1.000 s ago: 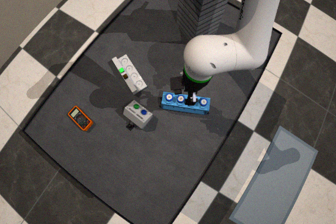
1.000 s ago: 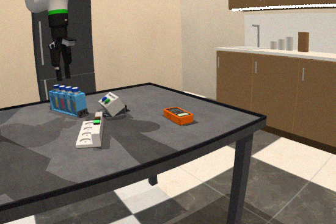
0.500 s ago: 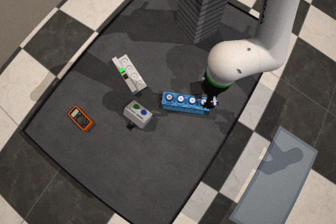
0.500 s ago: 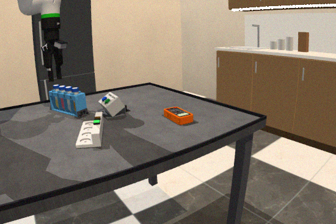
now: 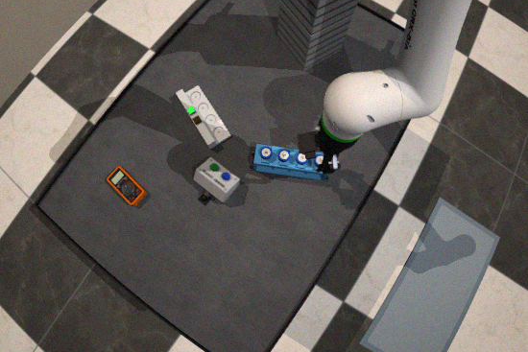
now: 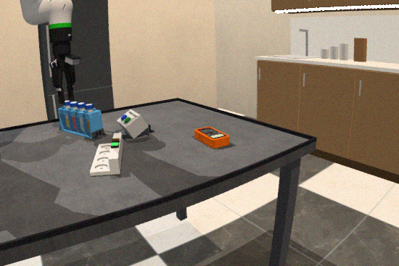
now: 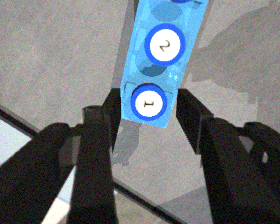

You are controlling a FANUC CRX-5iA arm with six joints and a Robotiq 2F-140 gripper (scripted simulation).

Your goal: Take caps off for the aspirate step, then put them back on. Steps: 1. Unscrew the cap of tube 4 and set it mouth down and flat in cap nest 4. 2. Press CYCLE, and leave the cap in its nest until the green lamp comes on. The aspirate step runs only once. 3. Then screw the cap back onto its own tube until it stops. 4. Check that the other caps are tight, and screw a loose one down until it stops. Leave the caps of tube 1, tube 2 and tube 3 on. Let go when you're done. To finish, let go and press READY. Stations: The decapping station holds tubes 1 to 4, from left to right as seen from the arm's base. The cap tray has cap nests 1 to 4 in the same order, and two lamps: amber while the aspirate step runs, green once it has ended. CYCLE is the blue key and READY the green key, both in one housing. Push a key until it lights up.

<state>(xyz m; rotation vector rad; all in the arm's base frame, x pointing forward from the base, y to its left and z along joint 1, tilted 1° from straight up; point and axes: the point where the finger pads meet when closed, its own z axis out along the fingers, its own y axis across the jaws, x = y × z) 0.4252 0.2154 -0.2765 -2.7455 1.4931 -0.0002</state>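
Right now my hand is 5 cm to the left of the cap 2, 4 cm above it and 2 cm short of it. Round my hand: grey key housing: 25 cm to the right, 17 cm ahead, 10 cm below; then green key: 27 cm to the right, 15 cm ahead, 8 cm below; then blue key: 22 cm to the right, 16 cm ahead, 8 cm below.
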